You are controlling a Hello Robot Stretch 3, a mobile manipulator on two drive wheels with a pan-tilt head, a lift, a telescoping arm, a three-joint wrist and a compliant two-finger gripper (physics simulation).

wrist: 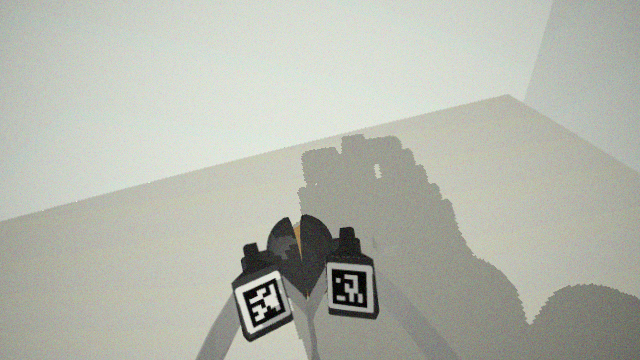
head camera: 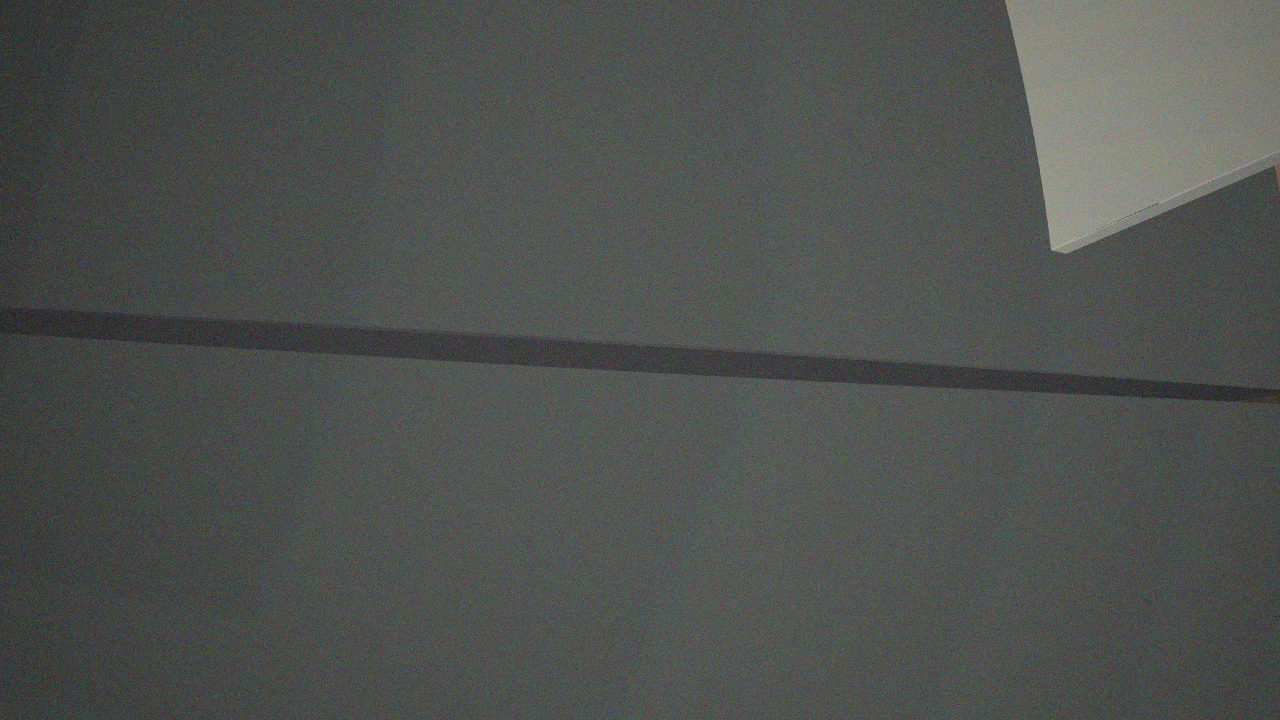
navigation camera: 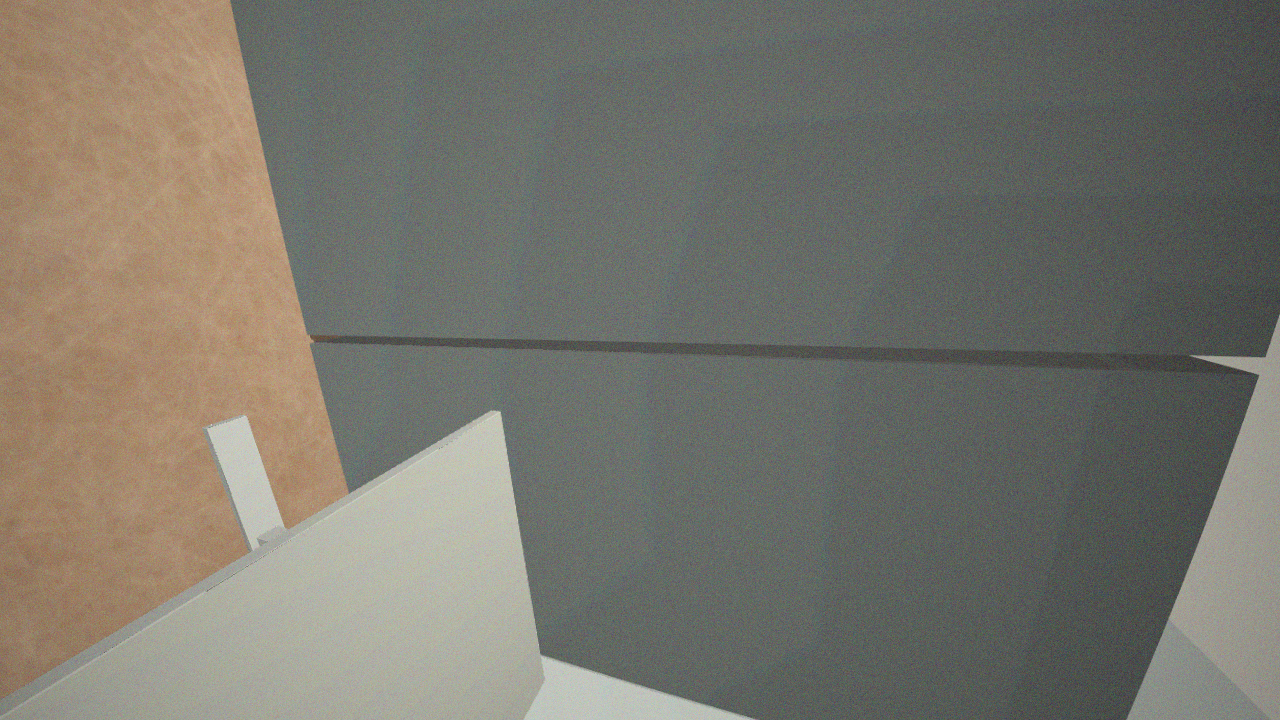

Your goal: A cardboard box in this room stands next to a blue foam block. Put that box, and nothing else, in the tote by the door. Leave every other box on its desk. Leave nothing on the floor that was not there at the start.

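Places are measured from the robot's base along level axes (x ahead, y left, z up), in centimetres.
Where they show: gripper, between the fingertips: (wrist: 300,242).
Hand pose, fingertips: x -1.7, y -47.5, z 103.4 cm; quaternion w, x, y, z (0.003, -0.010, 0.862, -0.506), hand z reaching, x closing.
After its pixels a point has its place.
My gripper (wrist: 300,242) {x -1.7, y -47.5, z 103.4 cm} is in the lower middle of the wrist view. Its two dark fingertips are drawn together, with a narrow gap at the top through which a thin orange sliver shows. No object is held between them. A pale, flat surface lies behind the gripper, and a dark, jagged shadow falls across it. The cardboard box, the blue foam block and the tote do not show in these views.
A large grey panel (head camera: 537,179) (navigation camera: 716,223) with a dark seam fills much of the head and navigation views. A pale board (head camera: 1145,107) {x 55.9, y -25.8, z 72.0 cm} (navigation camera: 402,573) {x 46.4, y -34.0, z 72.0 cm} stands near it. A narrow pale strip (navigation camera: 241,474) {x 59.8, y -32.8, z 2.6 cm} shows over the tan floor (navigation camera: 116,223) {x 44.2, y 24.6, z 0.0 cm}.
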